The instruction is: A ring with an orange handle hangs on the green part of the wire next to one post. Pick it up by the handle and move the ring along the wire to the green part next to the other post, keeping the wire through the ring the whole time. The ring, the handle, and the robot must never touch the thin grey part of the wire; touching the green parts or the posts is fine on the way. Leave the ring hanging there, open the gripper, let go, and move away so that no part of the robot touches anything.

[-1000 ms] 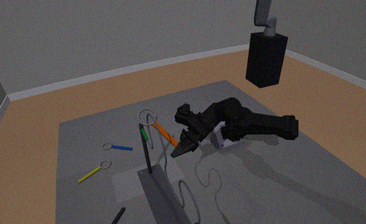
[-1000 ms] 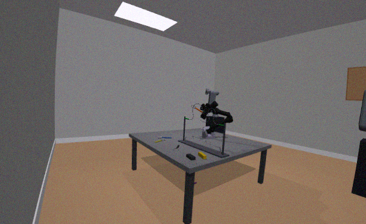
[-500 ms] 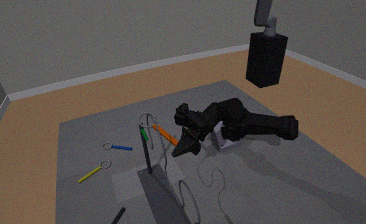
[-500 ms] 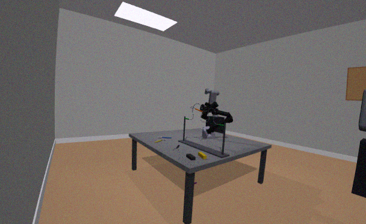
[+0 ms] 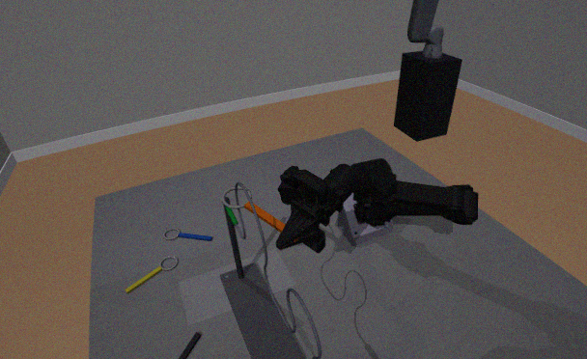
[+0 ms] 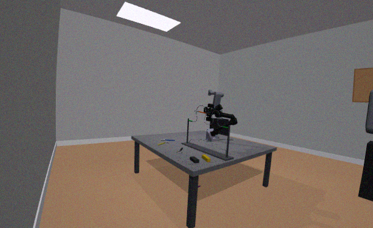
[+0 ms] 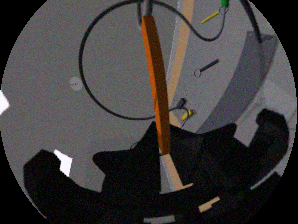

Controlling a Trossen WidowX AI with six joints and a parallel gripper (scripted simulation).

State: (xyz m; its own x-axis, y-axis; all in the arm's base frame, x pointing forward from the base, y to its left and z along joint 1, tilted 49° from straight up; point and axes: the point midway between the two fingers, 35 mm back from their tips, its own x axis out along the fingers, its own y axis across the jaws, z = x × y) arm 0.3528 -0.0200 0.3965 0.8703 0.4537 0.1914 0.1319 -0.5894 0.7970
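The orange-handled ring lies 1 cm ahead of my gripper tip, 9 cm to the right of it and 2 cm above it. From my gripper tip the other things lie so: yellow-handled ring (28 cm ahead, 38 cm to the right, 36 cm below); then black block (30 cm ahead, 24 cm to the left, 35 cm below); then yellow block (19 cm ahead, 26 cm to the left, 35 cm below).
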